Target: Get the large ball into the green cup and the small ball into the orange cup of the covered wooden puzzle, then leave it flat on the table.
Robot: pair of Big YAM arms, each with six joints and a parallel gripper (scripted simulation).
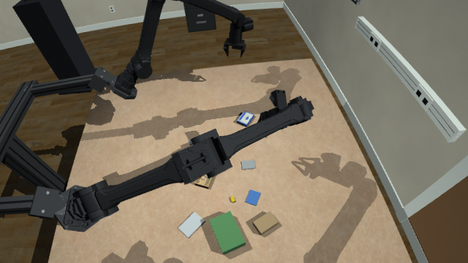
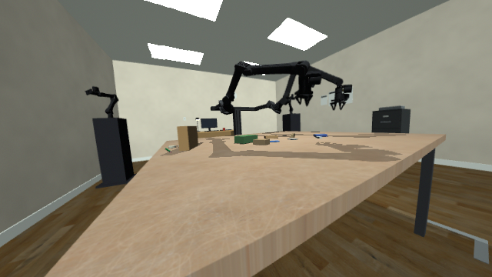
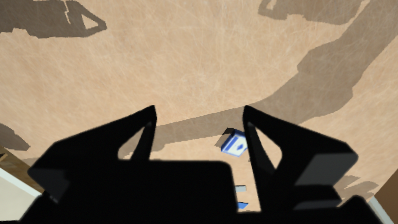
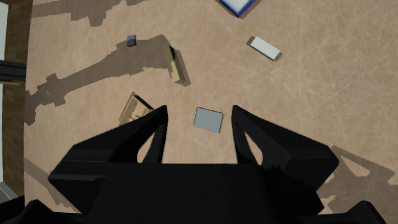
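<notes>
My right hand is 270 mm past the covered wooden puzzle, 250 mm above it and 110 mm to the left of it. Round my right hand: white box: 250 mm to the left, 240 mm below, 70 mm behind; grey tile: 250 mm below, 70 mm behind, 50 mm to the right; blue tile: 250 mm below, 220 mm to the right, 50 mm behind.
</notes>
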